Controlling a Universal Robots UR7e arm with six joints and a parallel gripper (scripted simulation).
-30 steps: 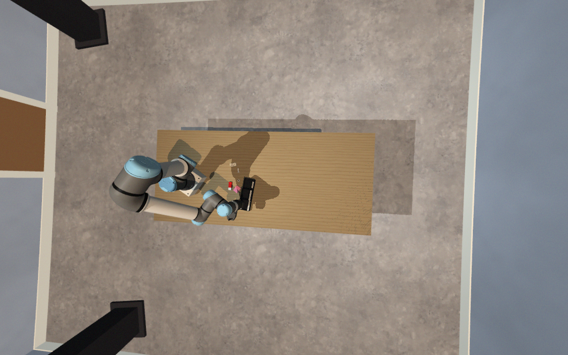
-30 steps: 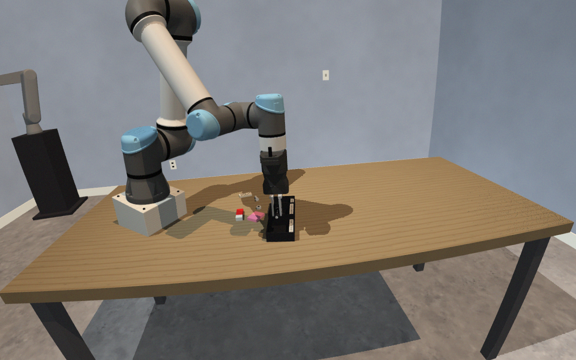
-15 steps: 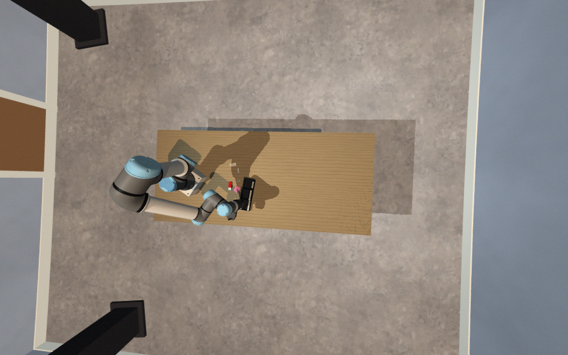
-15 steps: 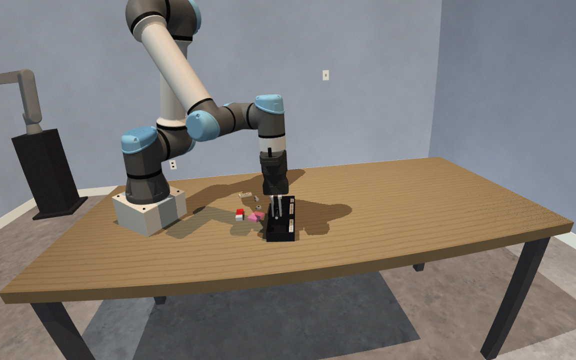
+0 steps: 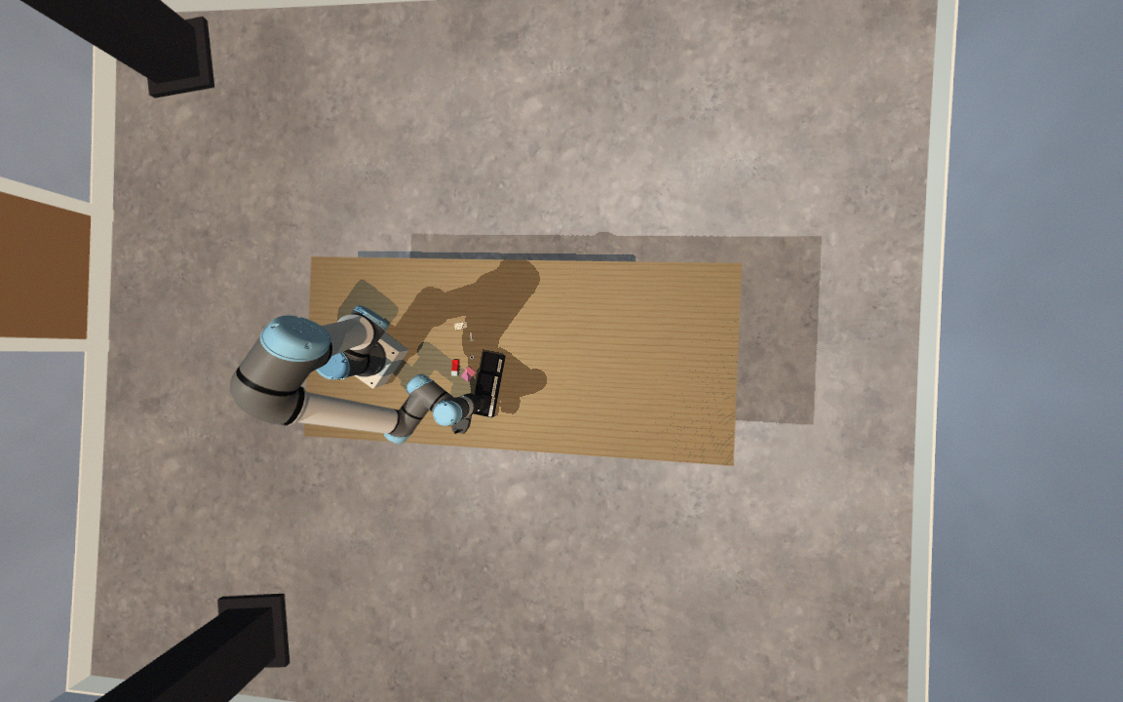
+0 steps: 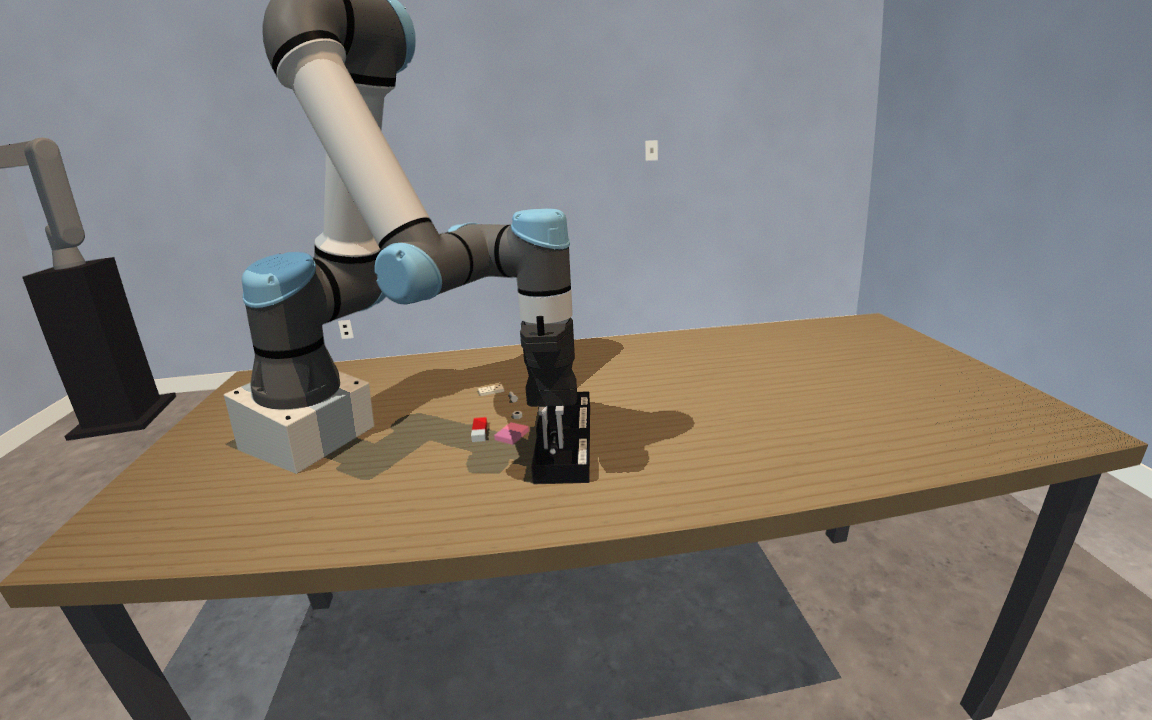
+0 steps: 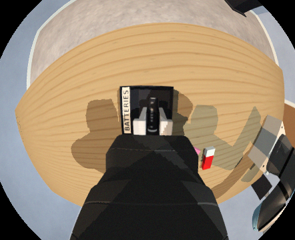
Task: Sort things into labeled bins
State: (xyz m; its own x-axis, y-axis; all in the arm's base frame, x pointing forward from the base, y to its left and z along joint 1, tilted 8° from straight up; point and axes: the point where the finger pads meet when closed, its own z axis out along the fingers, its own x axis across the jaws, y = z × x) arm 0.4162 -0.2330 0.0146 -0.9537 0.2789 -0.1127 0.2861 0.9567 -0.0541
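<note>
Now: the pink eraser 50 mm behind my hand, 130 mm to the left of it and 50 mm below it. Round my hand: black battery (10 mm below); then red block (100 mm behind, 150 mm to the left, 50 mm below); then black bin tray (30 mm ahead, 80 mm to the left, 40 mm below).
</note>
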